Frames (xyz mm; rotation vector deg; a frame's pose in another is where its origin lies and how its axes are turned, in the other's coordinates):
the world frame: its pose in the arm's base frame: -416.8 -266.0 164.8 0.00 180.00 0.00
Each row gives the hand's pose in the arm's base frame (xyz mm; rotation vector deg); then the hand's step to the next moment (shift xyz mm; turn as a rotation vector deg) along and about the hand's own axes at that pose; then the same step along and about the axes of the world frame.
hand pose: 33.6 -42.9 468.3 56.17 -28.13 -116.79
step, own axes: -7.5 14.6 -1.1 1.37 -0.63 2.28
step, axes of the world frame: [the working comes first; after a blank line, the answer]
step, axes of the arm's base frame: 10.9 -2.8 12.0 -2.61 -0.71 0.39

-10.9 -2.8 -12.0 2.61 -0.71 -0.39
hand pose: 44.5 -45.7 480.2 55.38 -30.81 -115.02
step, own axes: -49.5 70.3 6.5 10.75 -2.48 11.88
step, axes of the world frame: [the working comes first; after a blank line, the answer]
step, axes of the arm's base frame: 47.6 0.9 71.9 -14.53 -7.14 0.96

-47.6 0.9 -71.9 14.53 -7.14 -0.96
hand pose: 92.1 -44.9 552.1 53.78 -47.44 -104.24
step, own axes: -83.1 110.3 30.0 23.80 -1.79 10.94
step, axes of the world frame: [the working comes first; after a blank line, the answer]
step, axes of the arm's base frame: 44.7 39.8 128.0 -17.44 -19.49 -2.28

-44.7 39.8 -128.0 17.44 -19.49 2.28
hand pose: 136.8 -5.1 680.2 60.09 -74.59 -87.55
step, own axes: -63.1 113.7 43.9 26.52 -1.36 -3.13
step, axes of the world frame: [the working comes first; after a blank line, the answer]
step, axes of the arm's base frame: -14.4 61.4 121.9 -4.77 -26.07 -3.55

14.4 61.4 -121.9 4.77 -26.07 3.55
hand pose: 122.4 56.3 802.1 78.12 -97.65 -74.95
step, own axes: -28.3 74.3 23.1 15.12 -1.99 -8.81
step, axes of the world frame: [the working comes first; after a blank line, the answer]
step, axes of the arm's base frame: -39.0 33.8 64.8 3.91 -17.16 -0.74

39.0 33.8 -64.8 -3.91 -17.16 0.74
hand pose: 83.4 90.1 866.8 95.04 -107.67 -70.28
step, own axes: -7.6 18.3 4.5 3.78 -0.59 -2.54
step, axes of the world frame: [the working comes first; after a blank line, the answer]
step, axes of the arm's base frame: -12.8 7.6 13.8 1.28 -4.41 -0.07

12.8 7.6 -13.8 -1.28 -4.41 0.07
